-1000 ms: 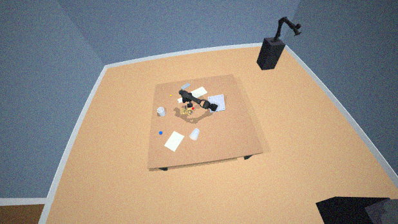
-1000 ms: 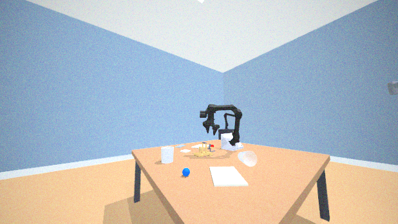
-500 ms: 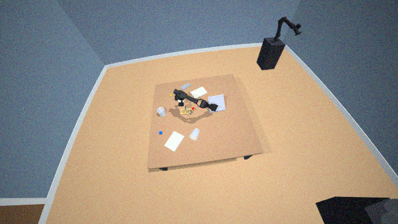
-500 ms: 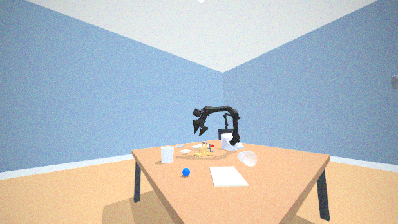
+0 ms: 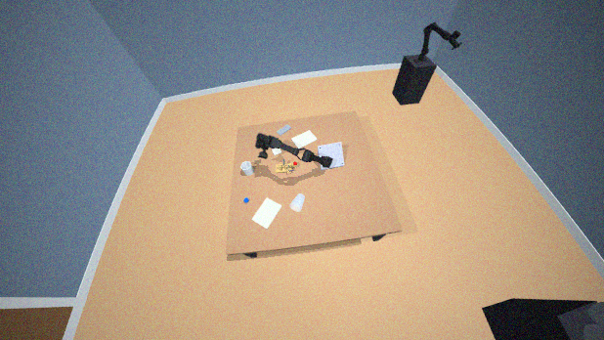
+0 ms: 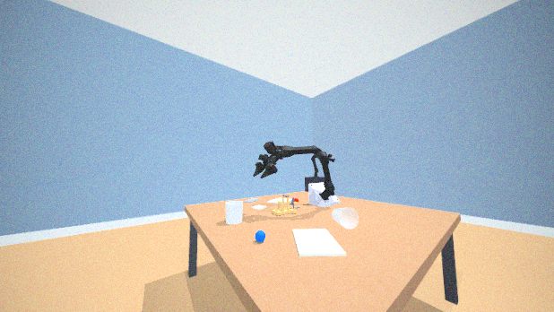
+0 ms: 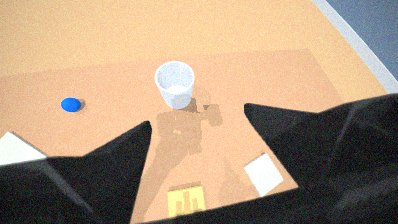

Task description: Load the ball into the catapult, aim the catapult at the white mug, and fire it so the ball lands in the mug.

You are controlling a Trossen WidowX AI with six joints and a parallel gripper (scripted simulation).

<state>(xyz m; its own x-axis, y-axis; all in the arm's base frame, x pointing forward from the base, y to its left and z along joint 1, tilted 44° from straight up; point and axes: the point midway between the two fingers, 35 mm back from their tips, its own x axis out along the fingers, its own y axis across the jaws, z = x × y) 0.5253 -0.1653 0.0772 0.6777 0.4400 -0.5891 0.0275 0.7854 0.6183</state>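
The red ball lies 28 cm behind my gripper tip, 17 cm below it and 5 cm to the left of it. Also, from my gripper tip: white mug (20 cm below, 15 cm ahead, 1 cm to the left); catapult (21 cm behind, 18 cm below, 6 cm to the left); small white card (22 cm below, 17 cm to the right, 12 cm behind).
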